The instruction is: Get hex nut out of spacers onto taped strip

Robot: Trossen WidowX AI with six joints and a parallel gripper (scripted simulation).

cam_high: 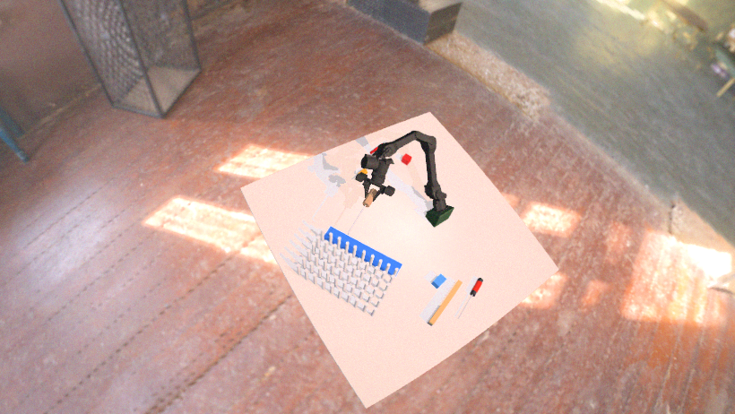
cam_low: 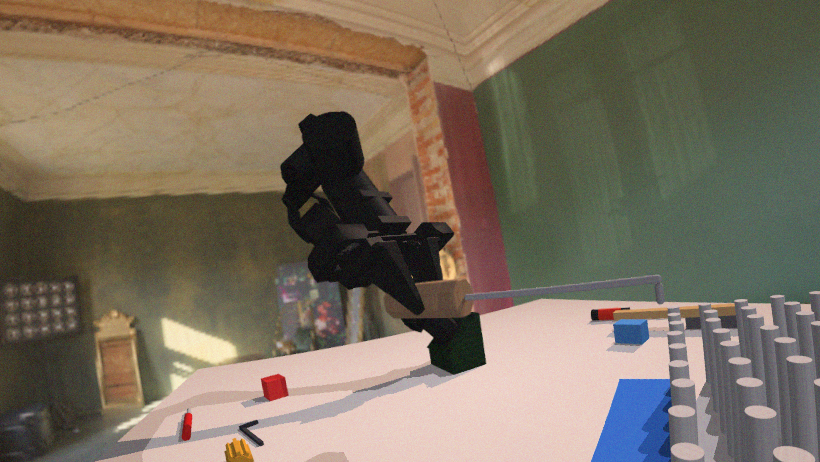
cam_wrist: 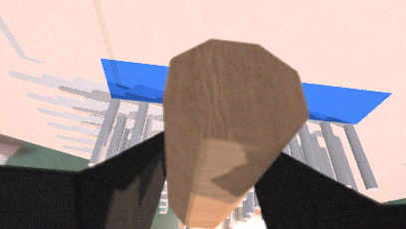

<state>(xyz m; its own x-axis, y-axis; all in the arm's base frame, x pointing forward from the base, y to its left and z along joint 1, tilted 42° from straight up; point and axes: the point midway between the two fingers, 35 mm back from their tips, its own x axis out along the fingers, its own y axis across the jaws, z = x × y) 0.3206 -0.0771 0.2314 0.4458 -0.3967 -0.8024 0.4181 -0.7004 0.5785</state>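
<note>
My gripper tip is 12 cm short of the blue taped strip, 14 cm to the right of it and 18 cm above it. Round my gripper tip: yellow piece: 15 cm behind, 23 cm to the right, 17 cm below; then allen key: 27 cm behind, 22 cm to the right, 18 cm below; then red cube: 43 cm behind, 17 cm to the right, 16 cm below.
</note>
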